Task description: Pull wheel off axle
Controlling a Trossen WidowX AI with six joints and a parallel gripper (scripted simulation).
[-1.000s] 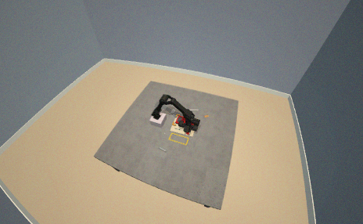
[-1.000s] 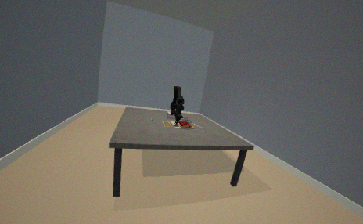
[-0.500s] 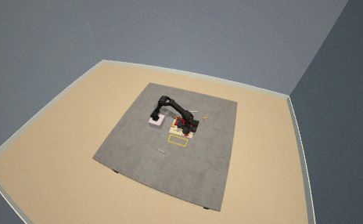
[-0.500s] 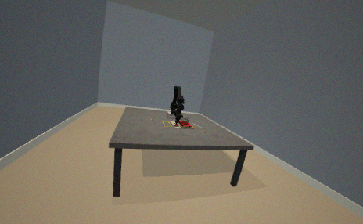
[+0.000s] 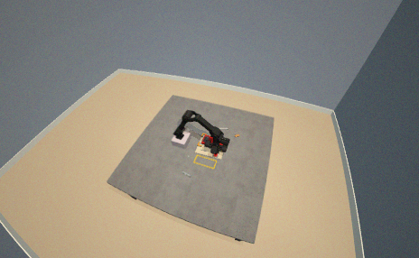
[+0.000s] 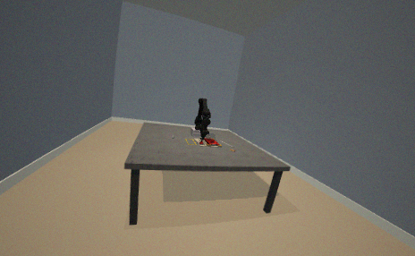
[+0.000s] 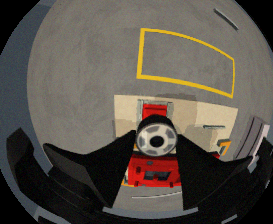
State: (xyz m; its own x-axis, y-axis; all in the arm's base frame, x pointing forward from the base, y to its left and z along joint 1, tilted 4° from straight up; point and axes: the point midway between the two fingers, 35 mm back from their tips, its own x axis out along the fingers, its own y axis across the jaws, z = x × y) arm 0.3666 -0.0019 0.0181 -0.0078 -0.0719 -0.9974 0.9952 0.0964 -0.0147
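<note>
Right now my gripper tip is 7 cm past the cream base plate, 9 cm to the right of it and 5 cm above it. From my gripper tip the other things lie so: wheel: right at my gripper tip; orange piece: 11 cm ahead, 30 cm to the left, 6 cm below; grey pin: 14 cm behind, 28 cm to the right, 5 cm below.
</note>
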